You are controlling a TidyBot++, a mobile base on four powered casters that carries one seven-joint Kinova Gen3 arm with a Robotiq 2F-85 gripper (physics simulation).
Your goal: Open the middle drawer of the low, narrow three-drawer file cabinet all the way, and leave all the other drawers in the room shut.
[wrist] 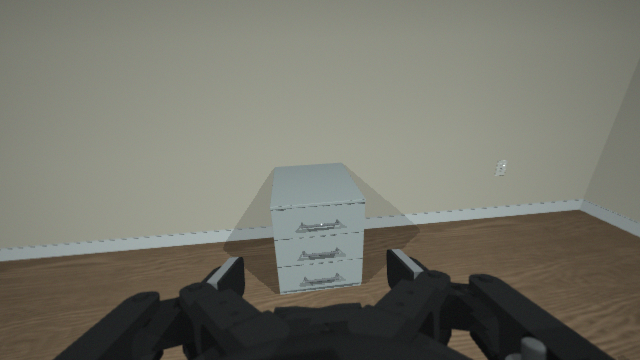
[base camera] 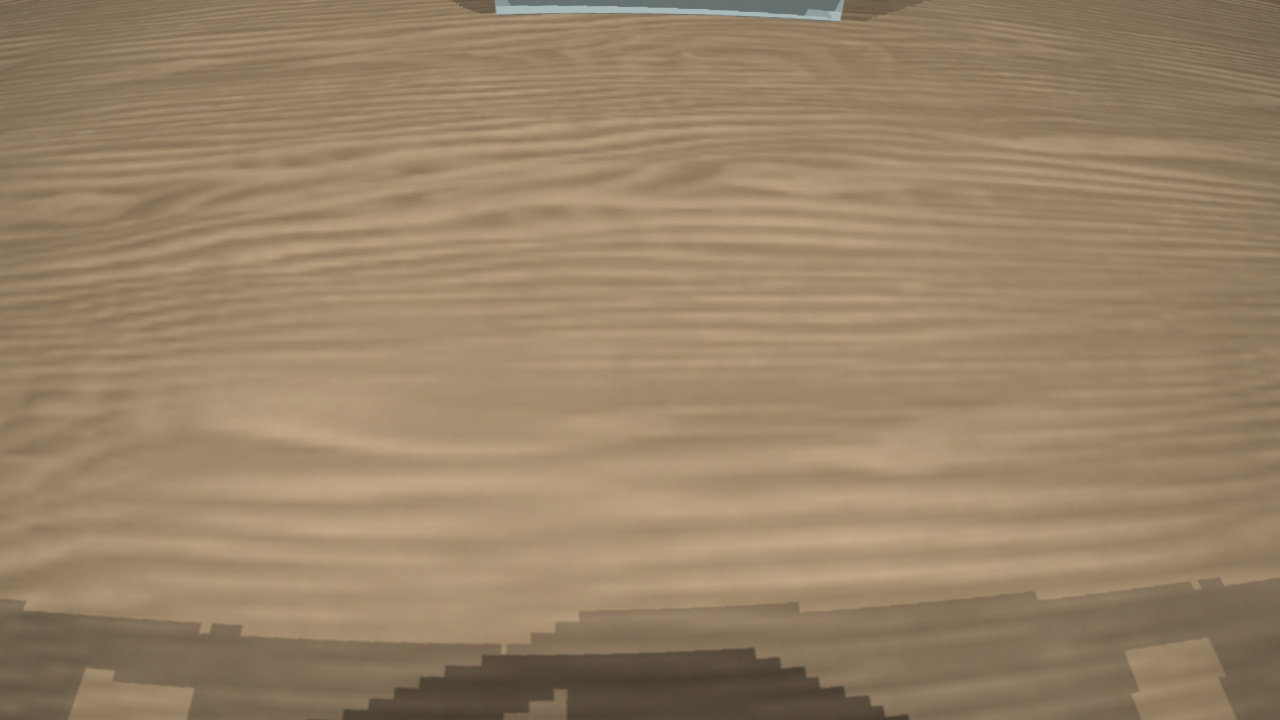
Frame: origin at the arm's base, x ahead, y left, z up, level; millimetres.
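Seen in the pictures: gripper, between the fingertips: [wrist: 316, 269].
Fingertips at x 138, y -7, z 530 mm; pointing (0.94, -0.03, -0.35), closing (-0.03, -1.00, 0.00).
A point is followed by its place in that frame.
A low, narrow, pale blue-grey file cabinet [base camera: 662, 10] {x 1022, y -42, z -391 mm} [wrist: 320, 185] {x 1196, y -76, z 123 mm} stands against the wall, near the middle of the wrist view. In the base camera view its bottom edge shows at the top. Its top drawer [wrist: 286, 225] {x 995, y 94, z 25 mm}, middle drawer [wrist: 286, 252] {x 995, y 105, z -121 mm} and bottom drawer [wrist: 290, 281] {x 995, y 99, z -298 mm} all look shut, each with a grey bar handle. The middle handle [wrist: 321, 254] {x 968, y -57, z -125 mm} shows between my fingertips in the wrist view, some way beyond them. My gripper [wrist: 316, 269] {x 138, y -7, z 530 mm} is open, with nothing between its fingers, apart from the cabinet.
A plain beige wall [wrist: 200, 100] {x 1526, y 556, z 532 mm} stands behind the cabinet, with a white baseboard [wrist: 125, 240] {x 1486, y 1195, z -320 mm} and an outlet [wrist: 501, 168] {x 1605, y -1385, z 0 mm} at the right. Another wall [wrist: 617, 150] {x 1562, y -2172, z 106 mm} meets it at the far right. Wooden floor [base camera: 626, 358] {x 443, y -3, z -397 mm} [wrist: 525, 245] {x 1255, y -1378, z -397 mm} lies before the cabinet. Dark shadows fall at the base view's bottom.
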